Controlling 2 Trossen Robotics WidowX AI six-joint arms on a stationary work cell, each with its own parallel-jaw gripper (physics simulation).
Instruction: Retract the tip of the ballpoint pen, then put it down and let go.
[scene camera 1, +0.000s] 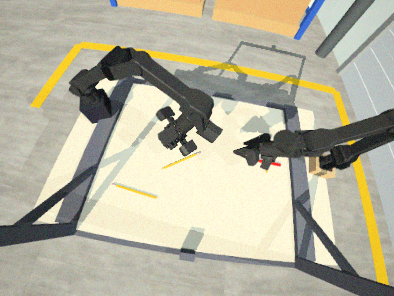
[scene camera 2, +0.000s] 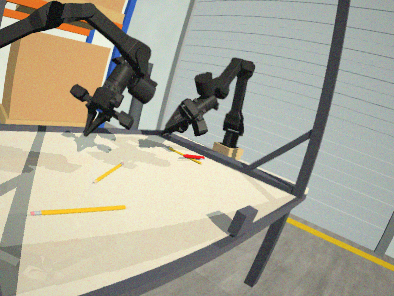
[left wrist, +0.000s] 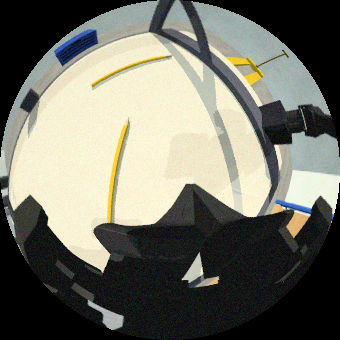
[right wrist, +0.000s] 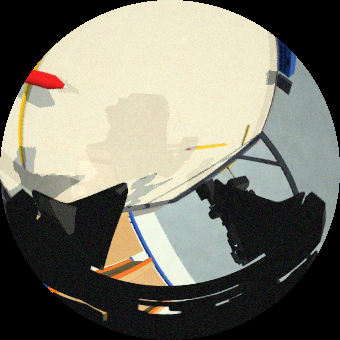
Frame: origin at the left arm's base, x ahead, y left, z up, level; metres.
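Where they show: left gripper, fingertip midpoint: (scene camera 2: 84, 136) (left wrist: 189, 187) (right wrist: 215, 179); right gripper, fingertip midpoint: (scene camera 1: 238, 147) (scene camera 2: 163, 131) (right wrist: 176, 188); left arm's base at its link origin: (scene camera 1: 91, 98) (left wrist: 287, 121); right arm's base at its link origin: (scene camera 1: 325, 163) (scene camera 2: 229, 145).
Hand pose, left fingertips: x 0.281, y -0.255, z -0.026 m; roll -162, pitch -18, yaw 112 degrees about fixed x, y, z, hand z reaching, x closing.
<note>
Things, the pixels of their top centre, and the offset from my left fingertips.
- red ballpoint pen at its top centre: (scene camera 2: 195, 153) (scene camera 1: 270, 161) dx +0.415, dy -0.188, dz -0.053 m
- yellow pencil at its top centre: (scene camera 2: 183, 153) dx +0.430, dy -0.139, dz -0.072 m
- second pencil at its top centre: (left wrist: 112, 177) (scene camera 2: 109, 170) (right wrist: 213, 146) (scene camera 1: 180, 160) dx +0.031, dy -0.076, dz -0.072 m
- third pencil at its top centre: (scene camera 2: 80, 208) (left wrist: 134, 62) (scene camera 1: 133, 190) dx -0.178, dy -0.152, dz -0.073 m
- dark block at its top centre: (scene camera 2: 247, 209) (right wrist: 290, 88) (scene camera 1: 187, 256) dx -0.032, dy -0.419, dz -0.023 m
The red ballpoint pen (scene camera 1: 273, 163) (scene camera 2: 193, 157) (right wrist: 45, 79) lies on the table at the picture's right in scene camera 1, across a yellow pencil (scene camera 2: 176, 151) (right wrist: 21, 122). A small pale point shows at its tapered end in the right wrist view; whether that is the extended tip is too small to tell. My right gripper (scene camera 1: 245, 147) (scene camera 2: 167, 131) (right wrist: 176, 188) is open and empty, above the table and to the left of the pen in scene camera 1. My left gripper (scene camera 2: 86, 134) (left wrist: 189, 187) is shut on nothing, above the table away from the pen.
A second pencil (scene camera 1: 181, 160) (scene camera 2: 108, 172) (left wrist: 116, 170) (right wrist: 211, 146) lies near the left gripper. A third pencil (scene camera 1: 135, 190) (scene camera 2: 78, 210) (left wrist: 131, 65) lies closer to the front. Dark rails edge the table, and a dark block (scene camera 2: 243, 221) stands at the front edge.
</note>
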